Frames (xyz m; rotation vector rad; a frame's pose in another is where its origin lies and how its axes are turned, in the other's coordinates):
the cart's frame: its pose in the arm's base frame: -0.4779 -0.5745 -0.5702 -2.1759 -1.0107 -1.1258
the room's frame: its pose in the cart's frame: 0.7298 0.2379 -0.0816 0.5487 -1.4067 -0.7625
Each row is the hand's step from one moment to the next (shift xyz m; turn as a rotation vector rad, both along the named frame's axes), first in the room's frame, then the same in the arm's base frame.
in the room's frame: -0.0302 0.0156 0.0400 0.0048 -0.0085 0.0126
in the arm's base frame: 0.0127 -0.0397 -0.0319 -0.0124 -0.0017 -0.0098
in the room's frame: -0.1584 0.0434 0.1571 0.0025 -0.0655 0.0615
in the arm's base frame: 0.0443 -0.1953 -0.1076 -0.0770 -0.0318 -0.0338
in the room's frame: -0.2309 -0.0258 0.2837 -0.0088 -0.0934 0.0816
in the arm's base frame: -0.0319 -0.3202 -0.1758 -0.1048 -0.0543 -0.0390
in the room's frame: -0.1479 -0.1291 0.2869 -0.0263 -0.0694 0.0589
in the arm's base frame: -0.1514 -0.2634 -0.1689 -0.0720 -0.0578 -0.0215
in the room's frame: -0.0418 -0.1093 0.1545 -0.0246 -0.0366 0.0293
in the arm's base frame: -0.1289 -0.1141 -0.0890 -0.0345 -0.0396 -0.0066
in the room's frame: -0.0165 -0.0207 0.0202 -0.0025 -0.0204 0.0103
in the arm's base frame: -0.0197 -0.0261 -0.0062 -0.0208 -0.0096 -0.0016
